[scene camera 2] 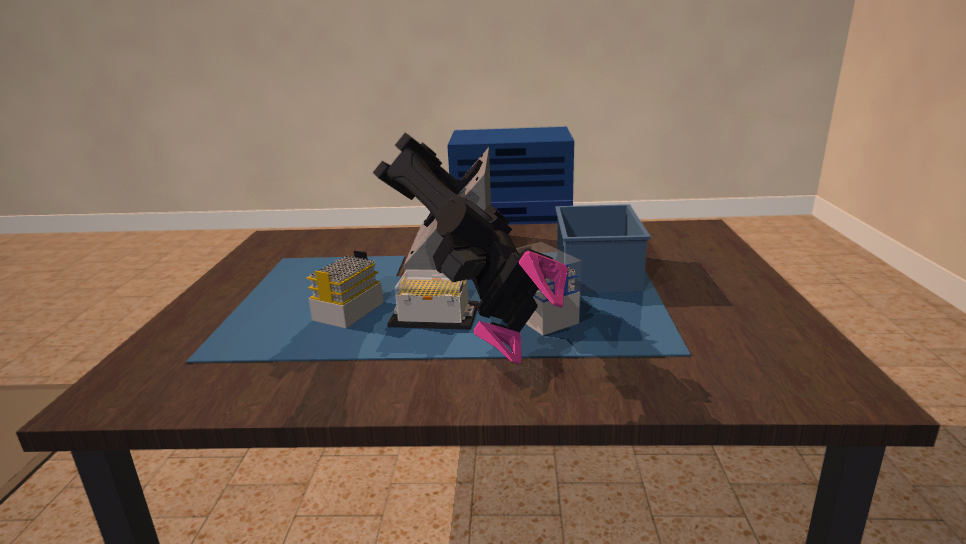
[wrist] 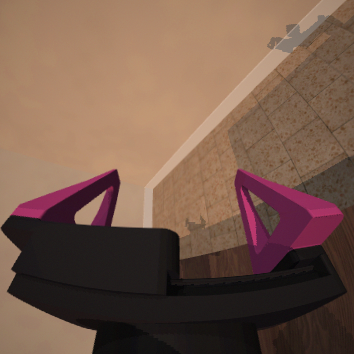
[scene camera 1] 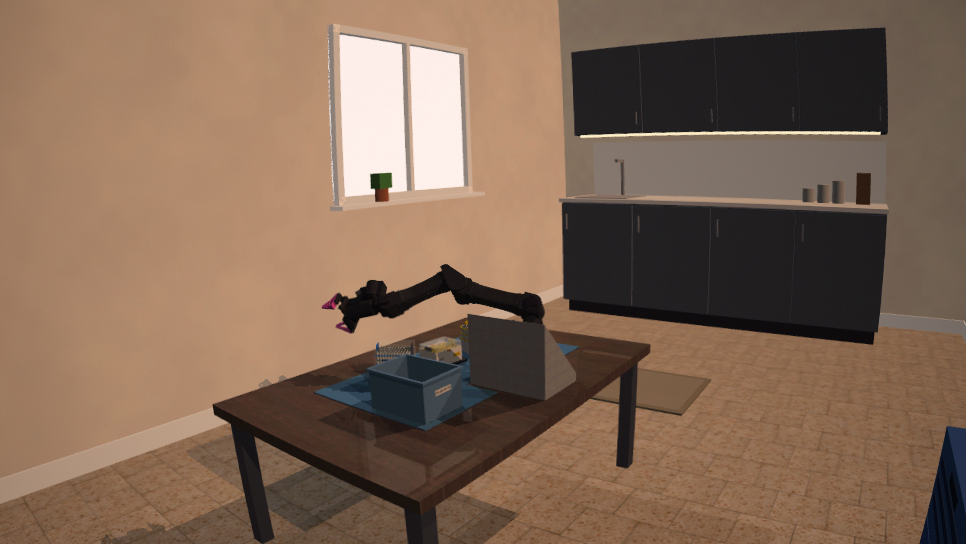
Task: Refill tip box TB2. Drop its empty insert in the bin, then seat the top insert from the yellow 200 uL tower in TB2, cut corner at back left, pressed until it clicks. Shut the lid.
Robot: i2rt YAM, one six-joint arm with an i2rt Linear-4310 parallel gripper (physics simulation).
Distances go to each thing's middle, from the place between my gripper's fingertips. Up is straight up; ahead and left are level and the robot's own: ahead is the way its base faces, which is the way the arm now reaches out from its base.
Right now the blue-banded tip tower (scene camera 2: 547, 318) is 360 mm behind my hand, 20 mm to the right of it and 100 mm below it. The rest, counted from my hand: blue bin (scene camera 2: 610, 240) 580 mm behind, 80 mm to the left, 100 mm below.
